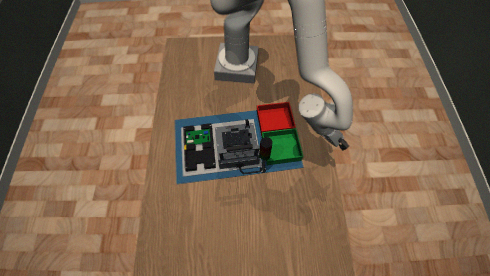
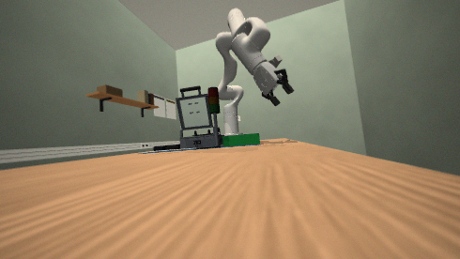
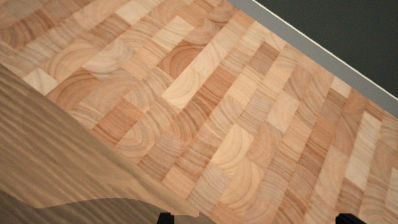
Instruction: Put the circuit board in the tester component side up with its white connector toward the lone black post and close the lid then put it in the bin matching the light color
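The green circuit board lies 58 cm to the right of my hand, 16 cm below it and 10 cm behind it. From my hand the other things lie so: tester lid 38 cm to the right, 6 cm ahead; then red bin 22 cm to the right, 20 cm behind, 17 cm below; then green bin 20 cm to the right, 17 cm below, 5 cm behind.
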